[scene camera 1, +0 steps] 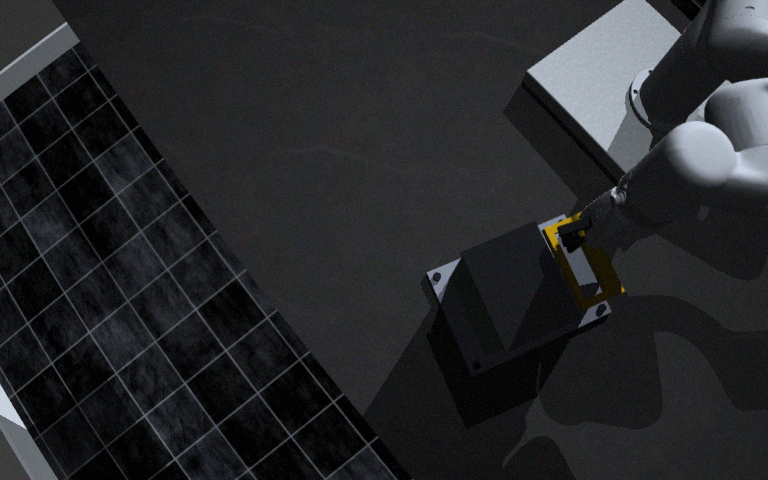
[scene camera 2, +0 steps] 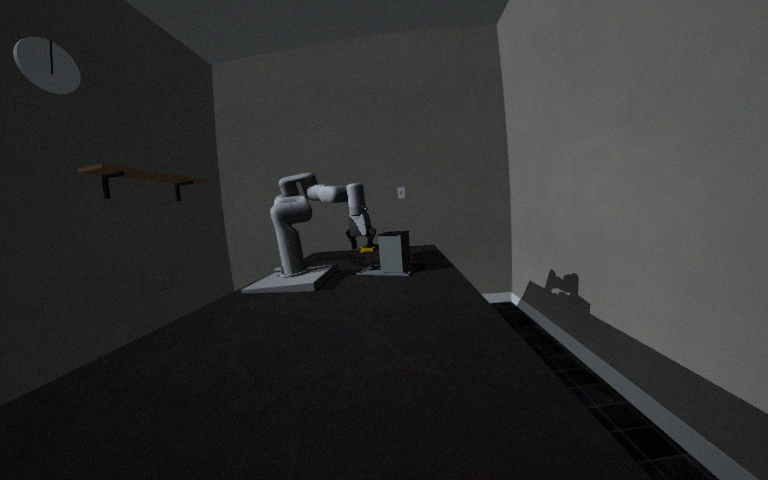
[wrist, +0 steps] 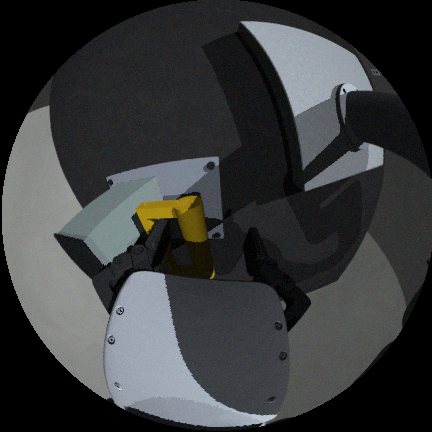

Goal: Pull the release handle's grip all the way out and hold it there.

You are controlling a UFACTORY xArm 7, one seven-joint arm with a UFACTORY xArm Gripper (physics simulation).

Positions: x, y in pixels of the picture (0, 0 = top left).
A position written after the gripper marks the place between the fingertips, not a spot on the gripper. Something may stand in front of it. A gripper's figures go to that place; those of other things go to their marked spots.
The gripper [wrist: 207, 232]: 14 cm from the lens. A grey-green box housing [wrist: 108, 227]: 15 cm from the lens. A light base plate [wrist: 199, 176]: 21 cm from the lens. The marked spots on the grey-green box housing and the light base plate are 15 cm apart.
